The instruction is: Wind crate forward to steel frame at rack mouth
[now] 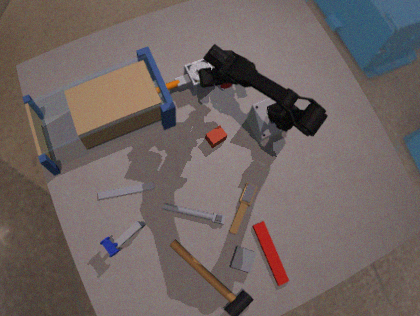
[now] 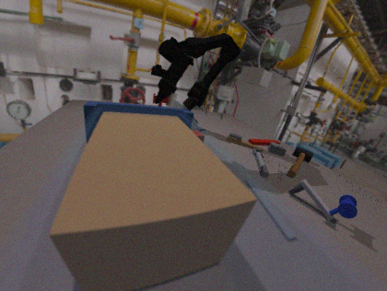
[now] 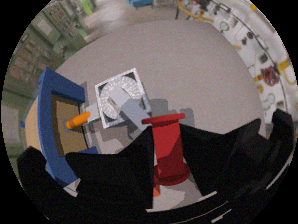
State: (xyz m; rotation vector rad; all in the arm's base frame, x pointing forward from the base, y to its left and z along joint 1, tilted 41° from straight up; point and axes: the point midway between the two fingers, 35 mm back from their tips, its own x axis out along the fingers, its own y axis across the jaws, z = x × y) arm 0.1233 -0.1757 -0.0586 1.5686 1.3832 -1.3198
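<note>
Now: gripper tip 30 mm short of the grey winch, 80 mm to the left of it and 100 mm above it. Round my gripper tip: blue steel frame 200 mm ahead, 80 mm to the right, 30 mm below; red knob 20 mm to the left; red-knobbed crank 20 mm ahead, 20 mm to the right, 30 mm below.
</note>
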